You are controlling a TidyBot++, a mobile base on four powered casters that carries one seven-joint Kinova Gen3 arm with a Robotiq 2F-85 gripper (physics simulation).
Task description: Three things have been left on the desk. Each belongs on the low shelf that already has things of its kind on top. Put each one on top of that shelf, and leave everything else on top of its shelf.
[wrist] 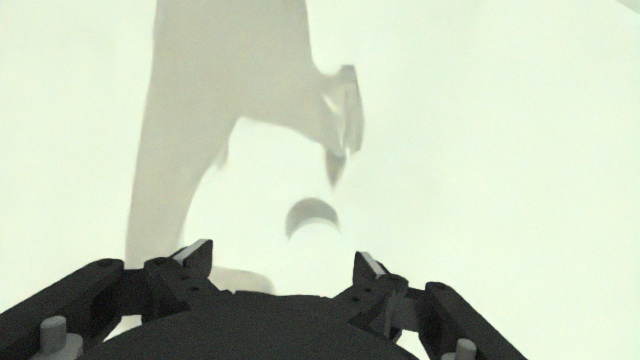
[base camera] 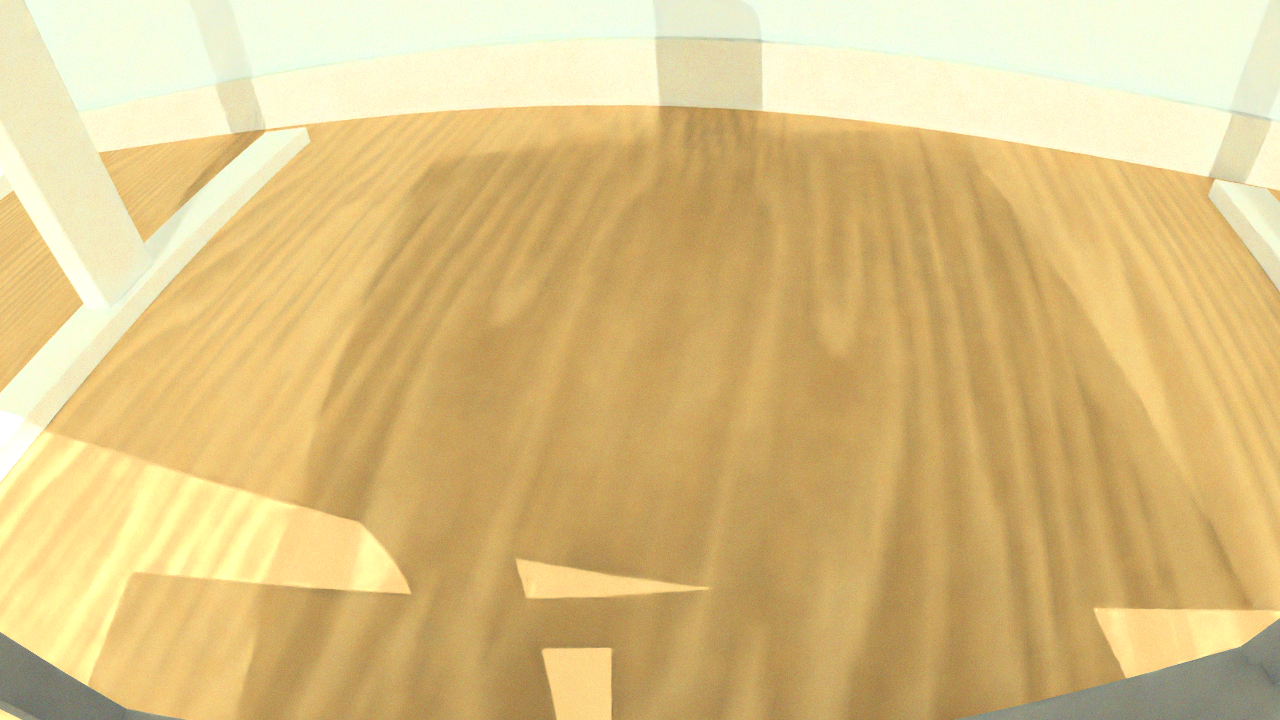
Labels:
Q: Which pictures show the gripper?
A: The wrist view only.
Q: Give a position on a white desk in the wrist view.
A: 487, 152

